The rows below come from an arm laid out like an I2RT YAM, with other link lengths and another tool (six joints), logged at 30 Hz.
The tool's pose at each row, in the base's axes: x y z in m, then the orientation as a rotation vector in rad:
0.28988 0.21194 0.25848 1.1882 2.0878 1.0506
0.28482 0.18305 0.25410 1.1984 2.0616 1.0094
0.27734 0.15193 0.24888 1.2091 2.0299 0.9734
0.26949 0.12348 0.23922 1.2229 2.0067 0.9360
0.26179 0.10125 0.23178 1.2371 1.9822 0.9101
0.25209 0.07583 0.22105 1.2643 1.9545 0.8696
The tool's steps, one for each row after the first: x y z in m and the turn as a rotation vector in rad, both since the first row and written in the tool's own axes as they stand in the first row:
-0.02253 -0.01514 -0.01195 0.0061 -0.0423 -0.0040
-0.04578 -0.03283 -0.02602 0.0074 -0.0854 -0.0053
-0.06627 -0.05349 -0.03685 0.0158 -0.1231 -0.0051
-0.08153 -0.07030 -0.04653 0.0188 -0.1550 -0.0007
-0.09842 -0.09176 -0.05699 0.0318 -0.1969 0.0096

